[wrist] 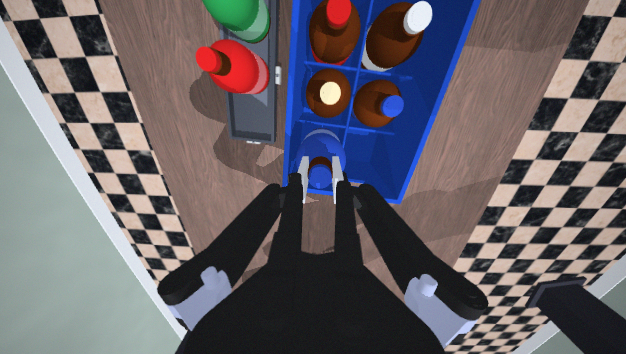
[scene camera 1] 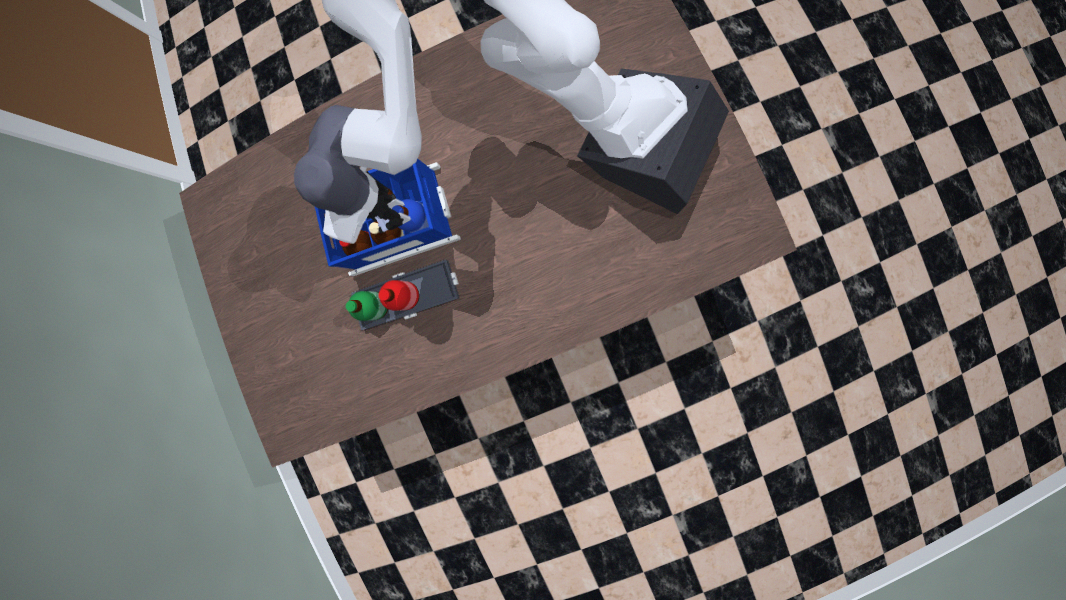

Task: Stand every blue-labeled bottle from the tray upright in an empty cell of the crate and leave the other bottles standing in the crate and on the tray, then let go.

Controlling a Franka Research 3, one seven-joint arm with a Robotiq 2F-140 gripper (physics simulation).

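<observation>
My gripper [wrist: 320,166] [scene camera 1: 395,216] is shut on the neck of a blue-labeled bottle [wrist: 321,145] [scene camera 1: 413,215]. The bottle is upright at the near left corner cell of the blue crate [wrist: 425,135] [scene camera 1: 435,192] in the wrist view; its base is hidden, so I cannot tell whether it touches the cell floor. The cell to its right holds no bottle. Brown bottles stand in other cells: red-capped [wrist: 335,37], white-capped [wrist: 392,37], cream-capped [wrist: 320,107] and blue-capped [wrist: 374,105]. A green bottle [scene camera 1: 364,306] [wrist: 240,17] and a red bottle [scene camera 1: 400,295] [wrist: 237,67] stand on the grey tray [scene camera 1: 440,283] [wrist: 252,120].
The tray lies beside the crate's long side on the wooden table [scene camera 1: 566,275]. The arm's dark base block [scene camera 1: 663,178] stands at the table's far right in the scene view. The crate walls and dividers surround the held bottle closely.
</observation>
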